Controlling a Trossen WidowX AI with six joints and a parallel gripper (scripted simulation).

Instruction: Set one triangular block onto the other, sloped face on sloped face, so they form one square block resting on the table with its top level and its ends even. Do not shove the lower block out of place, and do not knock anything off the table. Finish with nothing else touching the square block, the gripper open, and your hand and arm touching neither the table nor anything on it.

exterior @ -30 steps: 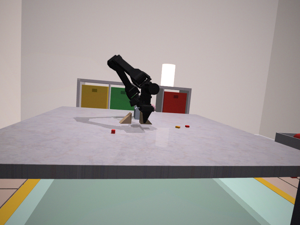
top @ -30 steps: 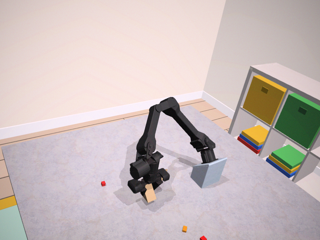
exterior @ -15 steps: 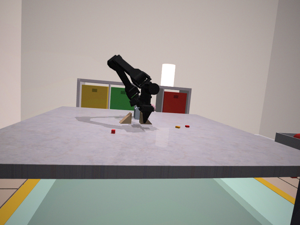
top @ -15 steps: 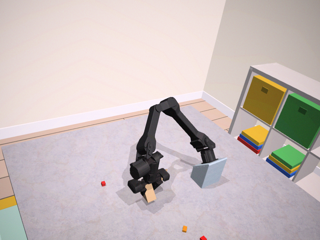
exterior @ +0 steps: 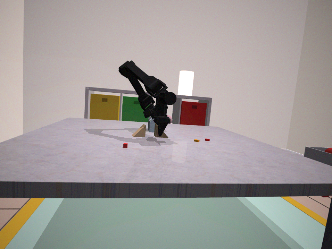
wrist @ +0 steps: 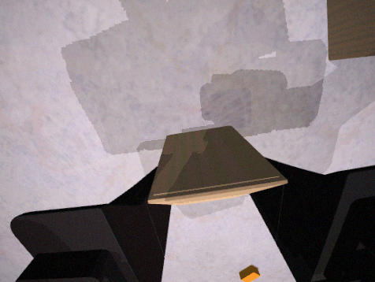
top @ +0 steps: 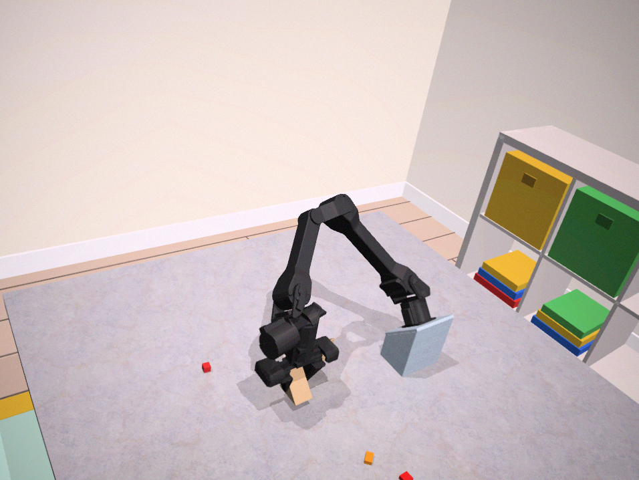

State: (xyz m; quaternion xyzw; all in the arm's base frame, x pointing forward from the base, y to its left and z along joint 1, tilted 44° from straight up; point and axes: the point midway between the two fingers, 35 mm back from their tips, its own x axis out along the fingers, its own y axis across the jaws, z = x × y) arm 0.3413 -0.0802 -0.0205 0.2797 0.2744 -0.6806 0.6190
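My gripper tip is 1 cm below the block. Round my gripper tip: orange cube 4 cm behind, 22 cm to the left, 3 cm below.
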